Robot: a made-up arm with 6 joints.
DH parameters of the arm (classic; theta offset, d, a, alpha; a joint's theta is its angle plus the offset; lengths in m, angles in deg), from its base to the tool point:
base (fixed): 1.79 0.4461 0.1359 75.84
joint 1: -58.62 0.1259 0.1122 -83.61
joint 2: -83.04 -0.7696 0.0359 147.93
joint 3: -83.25 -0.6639 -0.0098 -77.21
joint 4: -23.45 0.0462 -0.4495 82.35
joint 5: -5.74 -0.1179 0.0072 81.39
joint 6: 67.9 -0.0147 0.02 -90
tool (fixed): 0 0.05 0 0
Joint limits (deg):
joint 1: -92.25..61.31
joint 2: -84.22..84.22
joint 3: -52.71..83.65
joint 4: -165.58..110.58
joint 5: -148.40..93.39
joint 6: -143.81..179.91
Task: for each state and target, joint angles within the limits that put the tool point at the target. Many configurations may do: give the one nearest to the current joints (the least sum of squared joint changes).
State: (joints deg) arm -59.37 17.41 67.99 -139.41 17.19 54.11
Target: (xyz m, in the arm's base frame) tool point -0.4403 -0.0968 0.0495
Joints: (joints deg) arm -91.63 57.42 83.65 -113.17 3.98 43.98
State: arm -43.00 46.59 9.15 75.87 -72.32 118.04
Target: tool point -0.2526 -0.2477 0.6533
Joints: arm -76.02 33.97 -42.35 93.14 -67.50 106.84
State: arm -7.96 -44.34 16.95 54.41 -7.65 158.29
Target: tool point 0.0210 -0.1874 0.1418
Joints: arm -44.83 -84.22 33.94 47.45 -9.54 169.67
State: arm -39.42 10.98 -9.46 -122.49 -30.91 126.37
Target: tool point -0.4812 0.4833 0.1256
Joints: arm -68.75 47.46 -21.22 -132.48 -29.44 120.26
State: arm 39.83 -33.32 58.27 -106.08 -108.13 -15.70
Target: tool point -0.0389 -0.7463 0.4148
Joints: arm 28.11 -69.19 60.99 -137.64 -106.80 -12.07
